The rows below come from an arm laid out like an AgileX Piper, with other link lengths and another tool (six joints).
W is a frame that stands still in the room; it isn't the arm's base.
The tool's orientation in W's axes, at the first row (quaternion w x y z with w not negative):
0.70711, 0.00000, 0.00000, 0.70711
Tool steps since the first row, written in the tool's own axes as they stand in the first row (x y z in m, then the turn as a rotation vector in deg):
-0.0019, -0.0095, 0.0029, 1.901, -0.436, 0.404
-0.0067, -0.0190, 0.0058, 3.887, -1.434, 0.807
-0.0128, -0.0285, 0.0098, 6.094, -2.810, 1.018
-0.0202, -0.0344, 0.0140, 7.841, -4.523, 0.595
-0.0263, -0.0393, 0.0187, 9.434, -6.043, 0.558
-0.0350, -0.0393, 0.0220, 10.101, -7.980, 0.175
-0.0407, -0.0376, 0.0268, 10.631, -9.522, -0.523
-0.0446, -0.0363, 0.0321, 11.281, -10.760, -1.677
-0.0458, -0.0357, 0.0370, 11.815, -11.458, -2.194
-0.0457, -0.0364, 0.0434, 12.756, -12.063, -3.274
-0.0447, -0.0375, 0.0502, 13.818, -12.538, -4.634
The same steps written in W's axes. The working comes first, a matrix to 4 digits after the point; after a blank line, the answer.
The tool's axes in the first row as the columns of a matrix, in W's axes (used below as rounded here):
0.0000, -1.0000, 0.0000
1.0000, 0.0000, 0.0000
0.0000, 0.0000, 1.0000

0.0095, -0.0019, 0.0029, 0.436, 1.901, 0.404
0.0190, -0.0067, 0.0058, 1.434, 3.887, 0.807
0.0285, -0.0128, 0.0098, 2.810, 6.094, 1.018
0.0344, -0.0202, 0.0140, 4.523, 7.841, 0.595
0.0393, -0.0263, 0.0187, 6.043, 9.434, 0.558
0.0393, -0.0350, 0.0220, 7.980, 10.101, 0.175
0.0376, -0.0407, 0.0268, 9.522, 10.631, -0.523
0.0363, -0.0446, 0.0321, 10.760, 11.281, -1.677
0.0357, -0.0458, 0.0370, 11.458, 11.815, -2.194
0.0364, -0.0457, 0.0434, 12.063, 12.756, -3.274
0.0375, -0.0447, 0.0502, 12.538, 13.818, -4.634

